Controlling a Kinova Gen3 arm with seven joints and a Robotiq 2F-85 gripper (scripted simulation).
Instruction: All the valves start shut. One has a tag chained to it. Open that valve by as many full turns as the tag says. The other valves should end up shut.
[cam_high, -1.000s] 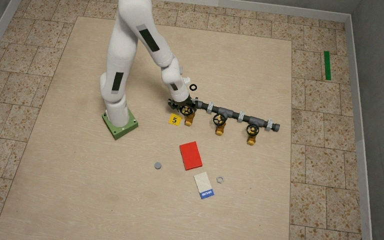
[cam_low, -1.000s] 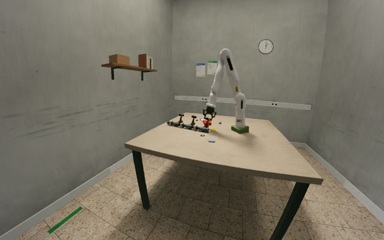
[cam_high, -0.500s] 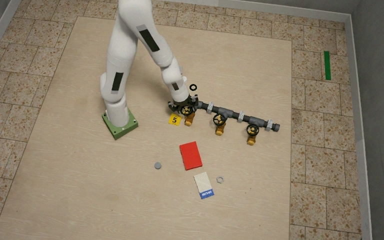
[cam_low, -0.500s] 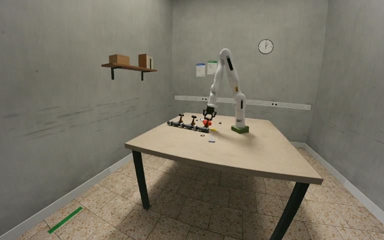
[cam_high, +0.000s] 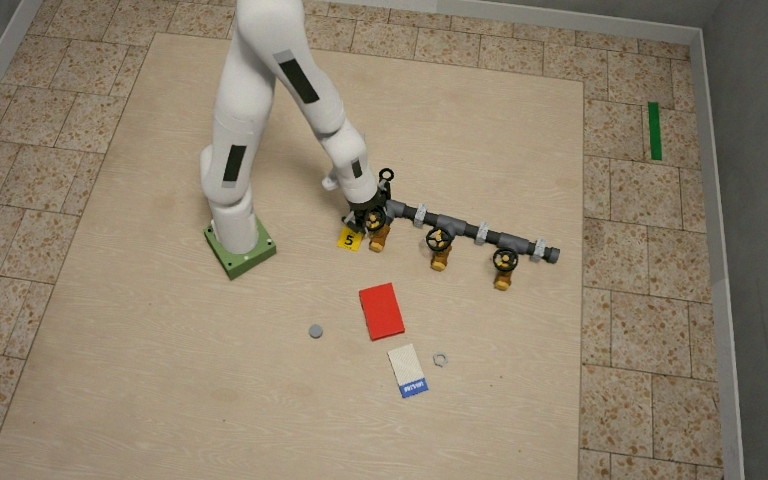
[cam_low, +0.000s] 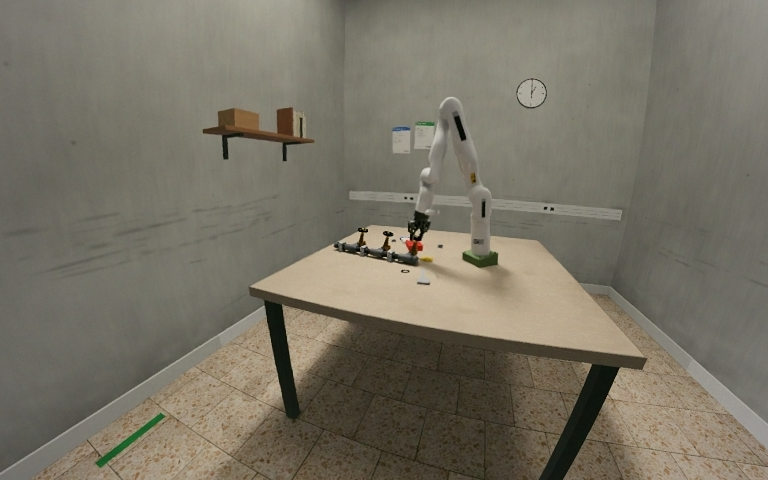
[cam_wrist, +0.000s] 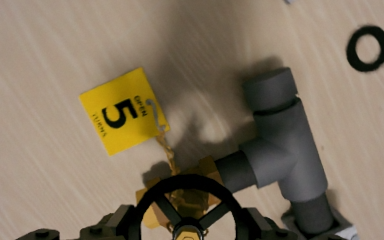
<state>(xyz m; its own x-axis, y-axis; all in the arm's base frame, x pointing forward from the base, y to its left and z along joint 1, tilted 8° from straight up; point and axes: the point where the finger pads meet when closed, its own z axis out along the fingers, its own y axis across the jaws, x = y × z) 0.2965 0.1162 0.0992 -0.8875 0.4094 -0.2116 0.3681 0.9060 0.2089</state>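
My hand is 11 cm above the yellow tag, 6 cm past it and 1 cm to the left of it. Round my hand: blue card (29 cm to the right, 19 cm ahead, 10 cm below); then red block (18 cm to the right, 10 cm below, 8 cm ahead); then grey disc (27 cm to the right, 10 cm below, 5 cm behind).
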